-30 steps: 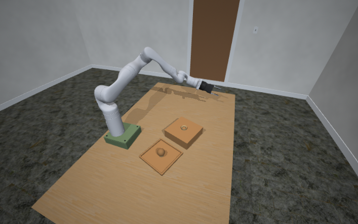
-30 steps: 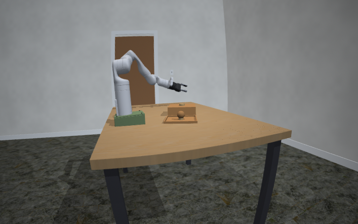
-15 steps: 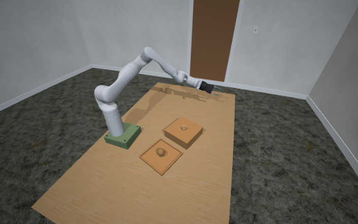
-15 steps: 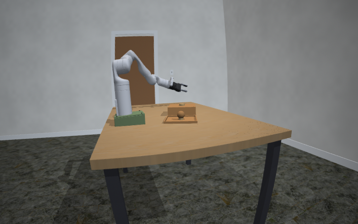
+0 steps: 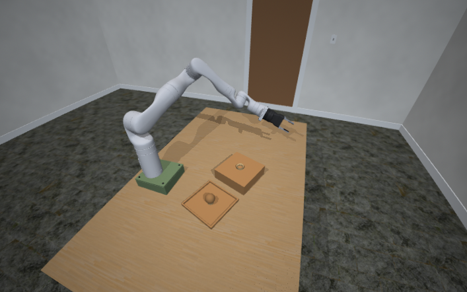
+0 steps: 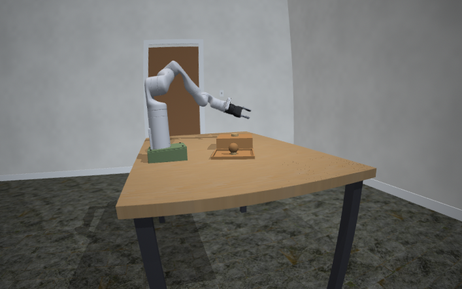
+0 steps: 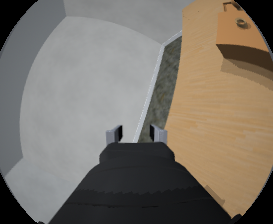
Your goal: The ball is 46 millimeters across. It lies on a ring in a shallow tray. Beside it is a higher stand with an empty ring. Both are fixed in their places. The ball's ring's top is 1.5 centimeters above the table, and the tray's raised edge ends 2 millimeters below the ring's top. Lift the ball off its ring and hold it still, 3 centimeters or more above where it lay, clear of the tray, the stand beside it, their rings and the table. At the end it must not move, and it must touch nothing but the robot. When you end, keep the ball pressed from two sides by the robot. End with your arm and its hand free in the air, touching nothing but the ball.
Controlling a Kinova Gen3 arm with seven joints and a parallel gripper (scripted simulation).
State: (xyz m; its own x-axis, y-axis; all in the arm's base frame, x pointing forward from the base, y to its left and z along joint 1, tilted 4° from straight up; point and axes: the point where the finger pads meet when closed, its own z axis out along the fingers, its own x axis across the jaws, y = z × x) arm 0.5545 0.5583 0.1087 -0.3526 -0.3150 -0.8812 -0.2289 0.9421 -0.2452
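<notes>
Right now my hand is 21 cm past the ball, 56 cm to the left of it and 14 cm above it. The rest, counted from my hand: tray (21 cm behind, 56 cm to the right, 17 cm below); stand (16 cm behind, 34 cm to the right, 12 cm below).
</notes>
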